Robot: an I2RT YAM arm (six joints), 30 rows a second.
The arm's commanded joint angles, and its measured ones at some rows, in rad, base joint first. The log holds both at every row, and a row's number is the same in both.
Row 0, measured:
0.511, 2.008, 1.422, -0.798, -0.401, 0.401
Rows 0 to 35, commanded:
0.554, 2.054, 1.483, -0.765, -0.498, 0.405
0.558, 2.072, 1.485, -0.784, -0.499, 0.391
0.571, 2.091, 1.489, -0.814, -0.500, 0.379
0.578, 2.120, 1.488, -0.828, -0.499, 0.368
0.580, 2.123, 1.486, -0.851, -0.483, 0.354
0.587, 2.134, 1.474, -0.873, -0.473, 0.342
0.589, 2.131, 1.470, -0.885, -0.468, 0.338
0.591, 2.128, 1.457, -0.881, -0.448, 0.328
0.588, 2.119, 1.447, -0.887, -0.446, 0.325
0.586, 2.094, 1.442, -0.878, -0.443, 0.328
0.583, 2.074, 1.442, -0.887, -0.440, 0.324
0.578, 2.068, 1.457, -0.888, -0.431, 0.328
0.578, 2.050, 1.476, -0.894, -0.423, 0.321
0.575, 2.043, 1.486, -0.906, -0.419, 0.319
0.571, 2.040, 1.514, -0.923, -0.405, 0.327
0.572, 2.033, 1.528, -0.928, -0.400, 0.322
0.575, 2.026, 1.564, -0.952, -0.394, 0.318
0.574, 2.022, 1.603, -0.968, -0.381, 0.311
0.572, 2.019, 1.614, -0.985, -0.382, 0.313
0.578, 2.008, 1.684, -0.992, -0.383, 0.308
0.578, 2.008, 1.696, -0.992, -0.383, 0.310
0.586, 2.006, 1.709, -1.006, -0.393, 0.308
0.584, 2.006, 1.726, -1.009, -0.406, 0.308
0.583, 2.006, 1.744, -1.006, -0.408, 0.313
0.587, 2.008, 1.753, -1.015, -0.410, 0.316
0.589, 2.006, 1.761, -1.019, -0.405, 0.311
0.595, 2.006, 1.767, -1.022, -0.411, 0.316
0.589, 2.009, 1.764, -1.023, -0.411, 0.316
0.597, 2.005, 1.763, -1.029, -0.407, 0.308
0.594, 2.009, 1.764, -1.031, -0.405, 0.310
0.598, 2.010, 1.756, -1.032, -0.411, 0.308
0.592, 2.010, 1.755, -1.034, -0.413, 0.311
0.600, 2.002, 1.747, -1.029, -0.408, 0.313
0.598, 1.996, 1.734, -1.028, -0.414, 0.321
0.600, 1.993, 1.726, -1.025, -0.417, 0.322
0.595, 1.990, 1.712, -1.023, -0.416, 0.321
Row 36, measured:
0.594, 2.032, 1.737, -0.996, -0.402, 0.328
